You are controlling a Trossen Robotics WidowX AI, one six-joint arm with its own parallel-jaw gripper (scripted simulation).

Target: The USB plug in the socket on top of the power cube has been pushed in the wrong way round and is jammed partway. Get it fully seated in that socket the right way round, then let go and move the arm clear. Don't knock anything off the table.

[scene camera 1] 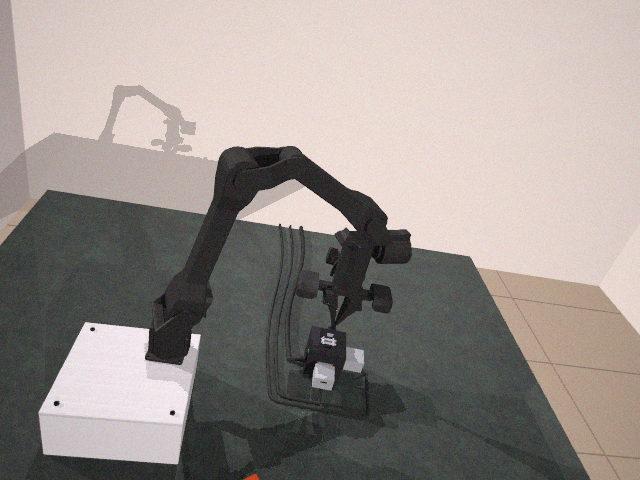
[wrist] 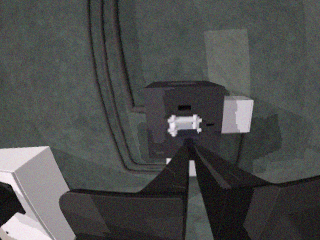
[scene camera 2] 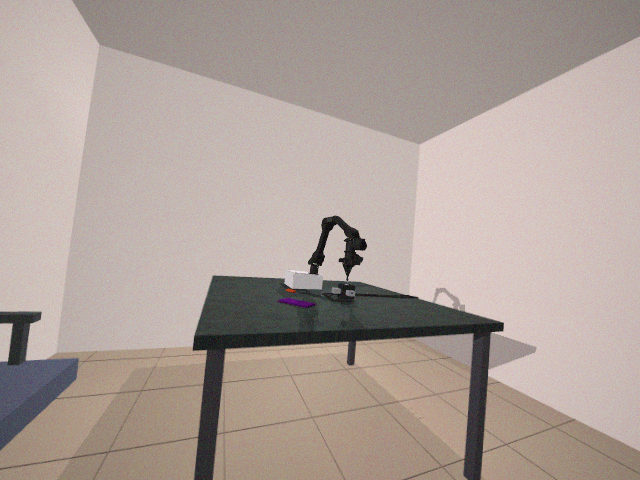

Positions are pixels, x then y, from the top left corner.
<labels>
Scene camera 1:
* gripper: 334, 323
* black power cube: 315, 351
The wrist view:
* gripper: 190, 152
</labels>
